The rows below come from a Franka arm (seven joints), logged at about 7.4 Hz.
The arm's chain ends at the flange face. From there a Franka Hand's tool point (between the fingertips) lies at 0.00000 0.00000 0.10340 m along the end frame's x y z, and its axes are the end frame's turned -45 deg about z.
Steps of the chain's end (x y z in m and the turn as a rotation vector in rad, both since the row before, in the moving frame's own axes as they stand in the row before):
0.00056 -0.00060 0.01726 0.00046 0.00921 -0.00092
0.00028 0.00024 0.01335 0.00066 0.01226 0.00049
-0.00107 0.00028 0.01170 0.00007 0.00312 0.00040
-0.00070 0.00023 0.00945 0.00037 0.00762 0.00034
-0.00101 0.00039 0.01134 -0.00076 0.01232 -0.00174
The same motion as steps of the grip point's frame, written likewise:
0.00153 0.00061 0.01726 -0.00619 0.00684 -0.00092
0.00097 0.00122 0.01334 -0.00820 0.00914 0.00049
-0.00072 -0.00034 0.01170 -0.00216 0.00226 0.00040
-0.00007 0.00020 0.00945 -0.00513 0.00565 0.00034
-0.00014 0.00052 0.01133 -0.00925 0.00817 -0.00174

